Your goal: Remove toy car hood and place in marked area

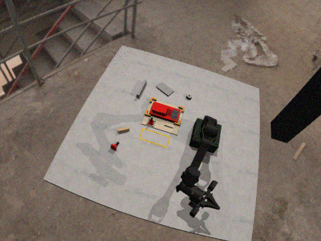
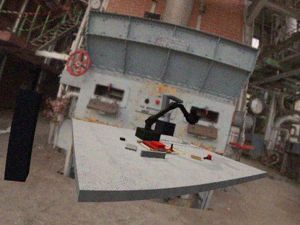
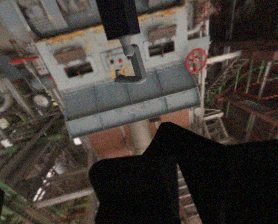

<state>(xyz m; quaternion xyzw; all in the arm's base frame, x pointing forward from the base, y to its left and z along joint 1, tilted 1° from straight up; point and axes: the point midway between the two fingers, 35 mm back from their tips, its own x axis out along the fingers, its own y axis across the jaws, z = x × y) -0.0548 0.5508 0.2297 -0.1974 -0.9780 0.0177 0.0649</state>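
Right now my gripper tip is 64 cm to the left of the red hood, 41 cm short of it and 29 cm above it. From my gripper tip the other things lie so: wooden block 59 cm ahead, 41 cm to the right, 32 cm below; grey bar 78 cm to the right, 59 cm ahead, 31 cm below.
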